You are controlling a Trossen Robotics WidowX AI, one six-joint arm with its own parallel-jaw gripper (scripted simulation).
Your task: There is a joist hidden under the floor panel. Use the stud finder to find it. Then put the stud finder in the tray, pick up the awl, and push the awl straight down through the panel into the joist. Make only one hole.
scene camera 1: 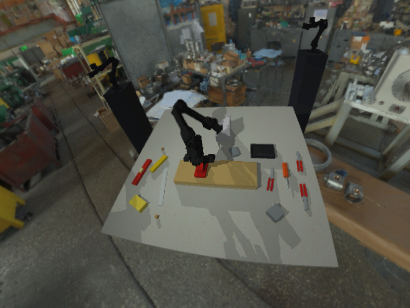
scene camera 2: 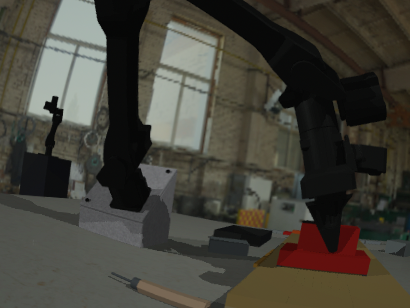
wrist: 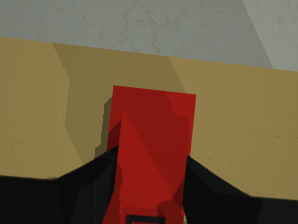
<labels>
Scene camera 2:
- gripper
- red stud finder
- black tray
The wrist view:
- gripper
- red stud finder
</labels>
